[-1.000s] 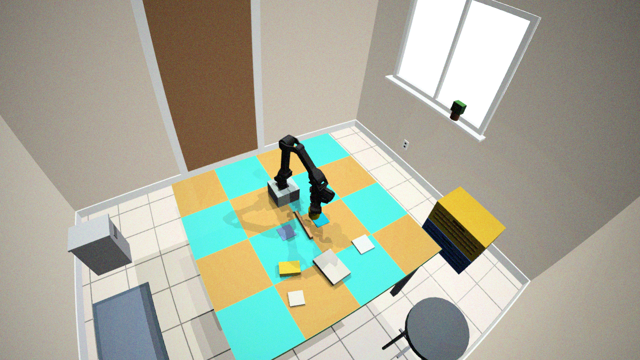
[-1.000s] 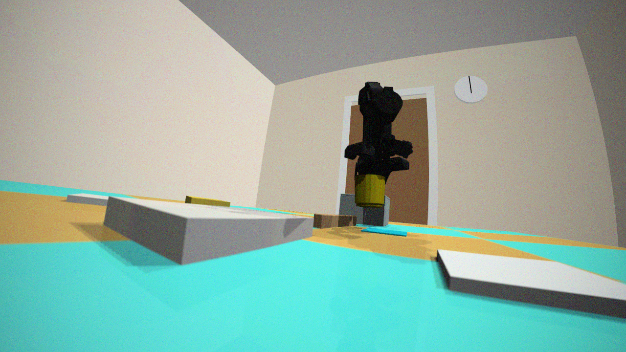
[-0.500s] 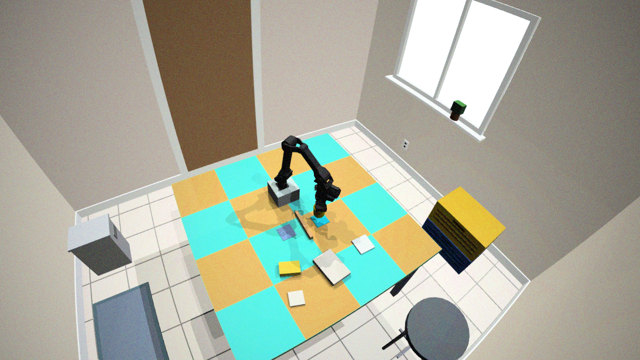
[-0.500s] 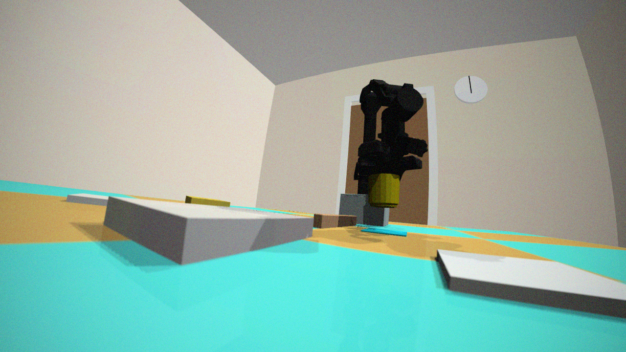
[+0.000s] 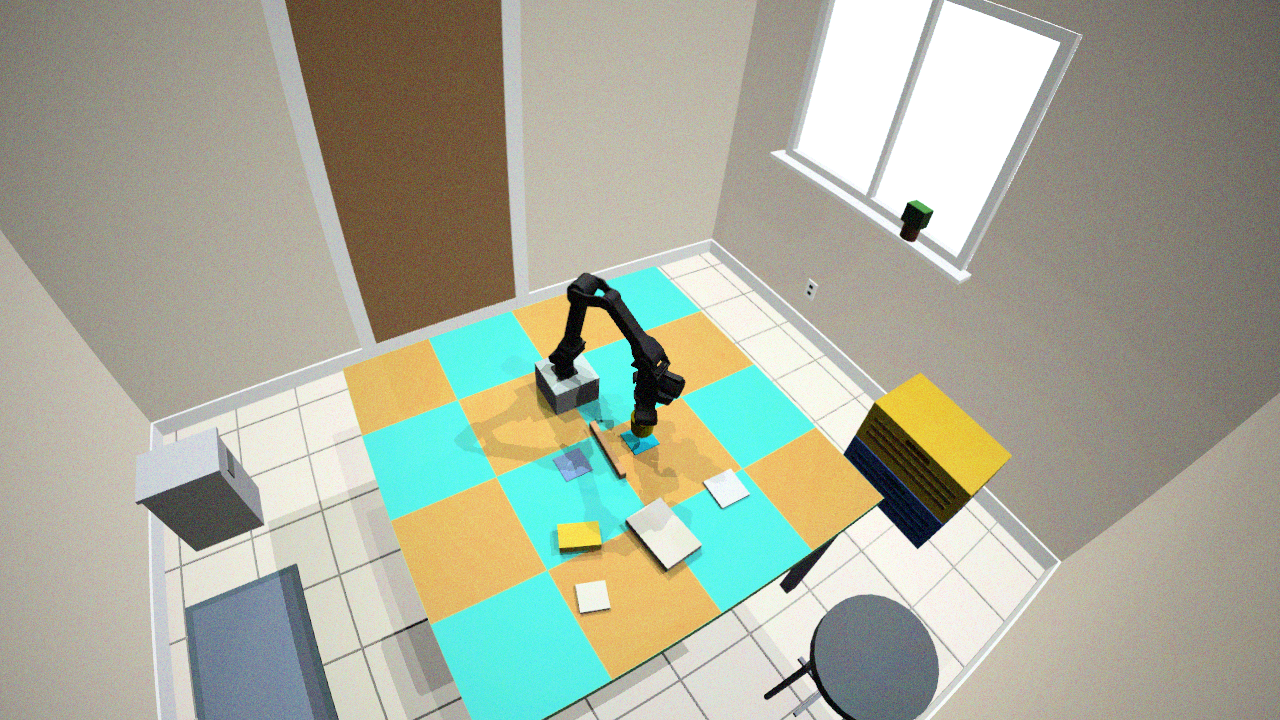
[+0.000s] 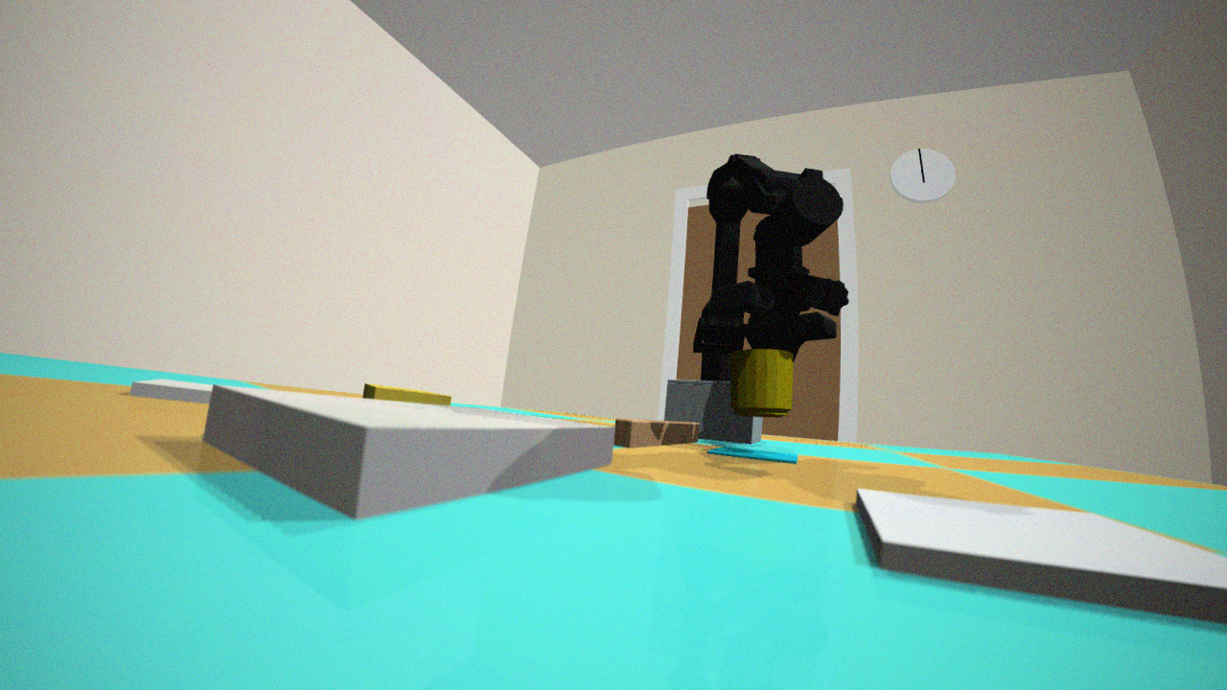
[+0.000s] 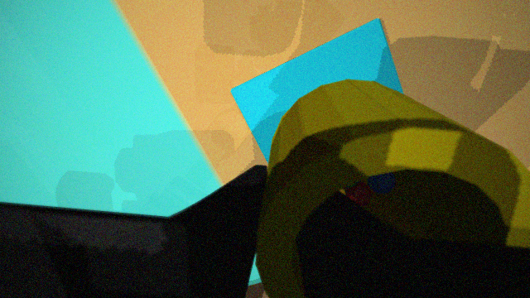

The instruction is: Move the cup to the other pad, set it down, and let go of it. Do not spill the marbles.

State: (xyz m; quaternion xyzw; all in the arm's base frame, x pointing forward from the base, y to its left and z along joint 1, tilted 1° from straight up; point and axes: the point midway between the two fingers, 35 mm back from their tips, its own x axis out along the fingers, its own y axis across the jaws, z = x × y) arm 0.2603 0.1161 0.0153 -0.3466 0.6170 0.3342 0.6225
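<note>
Now: the bright blue pad 2 cm ahead of my gripper tip, 2 cm to the right of it and 9 cm below it. The rest, counted from my gripper tip: olive-yellow cup 2 cm ahead, 2 cm to the right; then thin wooden bar 1 cm ahead, 13 cm to the right, 7 cm below; then grey-blue pad 24 cm to the right, 9 cm below.
</note>
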